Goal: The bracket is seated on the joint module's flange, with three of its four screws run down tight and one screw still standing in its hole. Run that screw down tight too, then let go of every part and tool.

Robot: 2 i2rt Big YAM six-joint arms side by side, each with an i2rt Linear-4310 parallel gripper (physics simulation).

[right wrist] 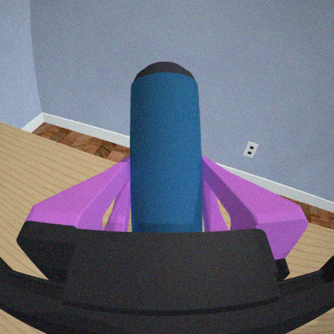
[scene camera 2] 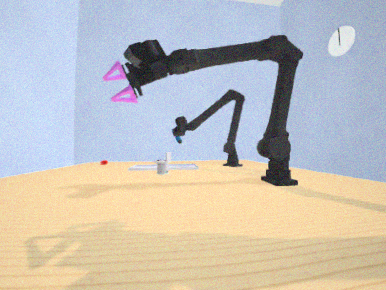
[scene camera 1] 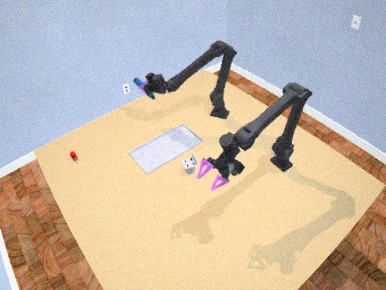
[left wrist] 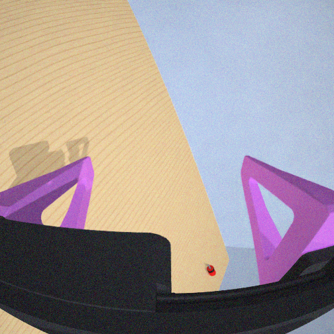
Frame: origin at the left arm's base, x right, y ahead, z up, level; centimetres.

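Seen in the pictures: left gripper, fingertip midpoint: (scene camera 2: 107, 89) (scene camera 1: 204, 184); right gripper, fingertip midpoint: (scene camera 2: 175, 134) (scene camera 1: 140, 85); left arm's base, origin of the base link: (scene camera 2: 278, 182) (scene camera 1: 281, 163); right arm's base, origin of the base link: (scene camera 2: 232, 165) (scene camera 1: 219, 113).
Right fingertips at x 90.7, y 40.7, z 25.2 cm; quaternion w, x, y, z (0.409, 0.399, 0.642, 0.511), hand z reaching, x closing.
Pixels of each thing's top centre, then the offset from my right fingertips to it. Level surfaces: height alone.
- short grey joint module, middle of its top: (scene camera 2: 162, 161) (scene camera 1: 189, 163) dx -61.7, dy +5.0, dz -18.9 cm
- shallow pale tray, middle of its top: (scene camera 1: 166, 146) (scene camera 2: 164, 165) dx -37.5, dy +6.1, dz -23.6 cm
- small red object with a dark band, middle of its top: (scene camera 1: 74, 155) (scene camera 2: 103, 160) dx -10.0, dy +58.6, dz -21.8 cm
- wooden table, its level: dz -25.2 cm
The white bracket (scene camera 1: 194, 158) (scene camera 2: 168, 157) sits on the short grey joint module (scene camera 1: 189, 170) (scene camera 2: 162, 168), its one side plate upright. Dark screw spots show on its top in scene camera 1; which one stands proud is too small to tell. My right gripper (scene camera 1: 144, 89) (scene camera 2: 178, 135) (right wrist: 165, 165) is shut on the blue screwdriver handle (scene camera 1: 138, 81) (scene camera 2: 179, 140) (right wrist: 165, 115), held tilted in the air beyond the tray, away from the bracket. My left gripper (scene camera 1: 206, 183) (scene camera 2: 108, 89) (left wrist: 167, 164) is open and empty, raised above the table, right of the bracket in scene camera 1.
A shallow pale tray (scene camera 1: 161, 151) (scene camera 2: 137, 168) lies behind the joint module. A small red object with a dark band (scene camera 1: 73, 155) (scene camera 2: 104, 162) (left wrist: 211, 270) lies near the table's far left edge in scene camera 1. Both arms cast shadows on the wooden table (scene camera 1: 135, 215).
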